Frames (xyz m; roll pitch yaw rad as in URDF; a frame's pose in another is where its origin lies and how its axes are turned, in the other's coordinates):
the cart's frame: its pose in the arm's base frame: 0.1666 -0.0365 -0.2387 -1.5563 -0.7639 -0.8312
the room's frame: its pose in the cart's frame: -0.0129 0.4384 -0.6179 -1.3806 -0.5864 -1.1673
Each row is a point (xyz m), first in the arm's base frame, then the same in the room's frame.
Working: the arm's base frame: its pose in the room's frame: 0.8577 -0.0966 -0.1922 -1.1723 -0.8704 -1.2571

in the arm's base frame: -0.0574 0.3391 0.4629
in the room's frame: 1.4086 0.0142 -0.3217
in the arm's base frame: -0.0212 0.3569 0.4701
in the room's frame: 1.4319 -0.0137 -0.3028
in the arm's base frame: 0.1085 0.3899 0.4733
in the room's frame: 1.4795 -0.1096 -0.2225
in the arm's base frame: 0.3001 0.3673 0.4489
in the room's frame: 1.4852 -0.2285 -0.0686
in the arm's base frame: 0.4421 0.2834 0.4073
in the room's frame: 1.4316 -0.2929 0.0794
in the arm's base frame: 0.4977 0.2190 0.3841
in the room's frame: 1.3867 -0.3047 0.1543
